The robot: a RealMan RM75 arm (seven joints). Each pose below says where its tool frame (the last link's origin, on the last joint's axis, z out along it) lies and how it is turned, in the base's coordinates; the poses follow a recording.
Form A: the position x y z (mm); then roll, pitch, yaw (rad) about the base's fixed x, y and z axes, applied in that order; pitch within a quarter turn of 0, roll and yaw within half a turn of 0.
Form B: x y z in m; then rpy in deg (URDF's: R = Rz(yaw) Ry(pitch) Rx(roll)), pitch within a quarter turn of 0, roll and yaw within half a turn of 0. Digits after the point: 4 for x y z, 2 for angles.
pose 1, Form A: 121.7 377.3 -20.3 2.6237 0.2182 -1.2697
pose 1, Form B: 0.1217 0.3773 -0.0203 150.33 12.50 -72.75
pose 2, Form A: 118.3 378.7 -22.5 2.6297 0.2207 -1.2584
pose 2, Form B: 0.1183 0.3787 -0.0225 150.67 12.65 -72.10
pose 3, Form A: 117.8 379.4 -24.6 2.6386 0.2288 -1.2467
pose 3, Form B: 0.1178 0.3794 -0.0246 151.18 13.11 -71.43
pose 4, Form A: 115.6 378.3 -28.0 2.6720 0.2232 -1.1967
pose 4, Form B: 0.1156 0.3783 -0.0280 153.09 12.79 -68.57
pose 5, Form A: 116.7 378.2 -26.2 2.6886 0.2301 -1.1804
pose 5, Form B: 0.1167 0.3782 -0.0262 154.05 13.18 -67.63
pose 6, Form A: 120.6 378.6 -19.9 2.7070 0.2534 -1.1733
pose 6, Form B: 0.1206 0.3786 -0.0199 155.10 14.52 -67.23
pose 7, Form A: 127.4 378.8 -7.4 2.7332 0.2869 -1.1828
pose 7, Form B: 0.1274 0.3788 -0.0074 156.60 16.44 -67.77
